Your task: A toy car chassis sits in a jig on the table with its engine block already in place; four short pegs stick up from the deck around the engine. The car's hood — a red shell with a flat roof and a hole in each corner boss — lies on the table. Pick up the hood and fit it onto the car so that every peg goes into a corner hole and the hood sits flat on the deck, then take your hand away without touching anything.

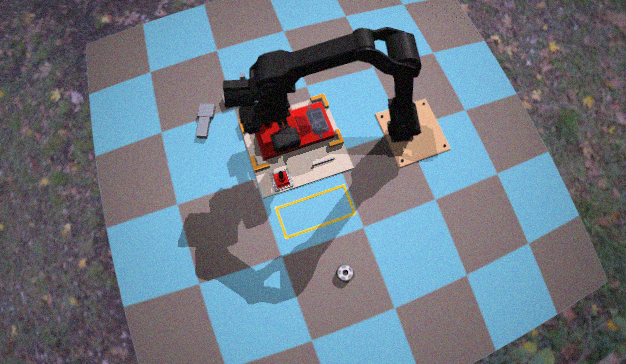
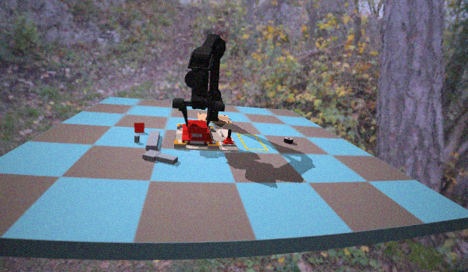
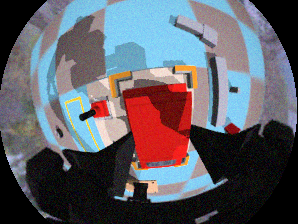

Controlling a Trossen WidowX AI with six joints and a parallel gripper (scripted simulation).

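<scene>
Right now my gripper tip is 30 mm above the grey engine block and 10 mm to the right of it. Also, from my gripper tip: red hood (10 mm above); then beige jig (40 mm below, 30 mm behind, 20 mm to the left).
</scene>
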